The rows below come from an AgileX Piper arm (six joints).
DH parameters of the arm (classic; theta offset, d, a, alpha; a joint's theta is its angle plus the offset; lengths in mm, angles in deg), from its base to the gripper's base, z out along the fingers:
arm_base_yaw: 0 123 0 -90
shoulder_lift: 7.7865 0 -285.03 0
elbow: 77.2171 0 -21.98 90
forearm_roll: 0 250.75 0 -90
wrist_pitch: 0 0 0 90
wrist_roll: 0 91 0 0
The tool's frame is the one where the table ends.
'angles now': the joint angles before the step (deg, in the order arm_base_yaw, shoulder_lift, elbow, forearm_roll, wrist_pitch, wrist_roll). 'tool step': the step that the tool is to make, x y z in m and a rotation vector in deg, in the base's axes. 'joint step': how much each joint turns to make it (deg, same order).
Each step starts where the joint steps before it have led.
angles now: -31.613 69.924 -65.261 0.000 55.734 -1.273
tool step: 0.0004 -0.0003 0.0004 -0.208 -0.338 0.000
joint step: -0.014 -0.003 -0.007 0.010 -0.387 -0.017
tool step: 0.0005 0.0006 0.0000 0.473 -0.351 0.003
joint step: 0.002 0.008 0.005 0.585 -0.064 0.003
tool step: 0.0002 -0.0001 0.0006 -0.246 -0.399 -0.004
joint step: 0.007 -0.074 0.017 -0.005 -0.412 0.008
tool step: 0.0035 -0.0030 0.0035 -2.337 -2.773 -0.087
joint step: 0.012 0.006 -0.016 -0.596 -3.577 0.097
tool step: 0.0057 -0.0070 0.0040 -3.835 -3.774 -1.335
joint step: -0.011 0.449 0.013 -2.577 -5.655 1.934
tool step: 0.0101 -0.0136 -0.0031 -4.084 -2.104 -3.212
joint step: -0.003 2.272 0.002 -6.512 -5.847 5.709
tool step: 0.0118 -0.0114 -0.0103 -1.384 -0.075 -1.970
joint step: -0.001 3.109 -0.007 -4.539 -3.415 4.489
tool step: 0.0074 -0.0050 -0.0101 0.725 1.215 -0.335
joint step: 0.009 2.167 -0.011 -0.684 -0.636 0.871
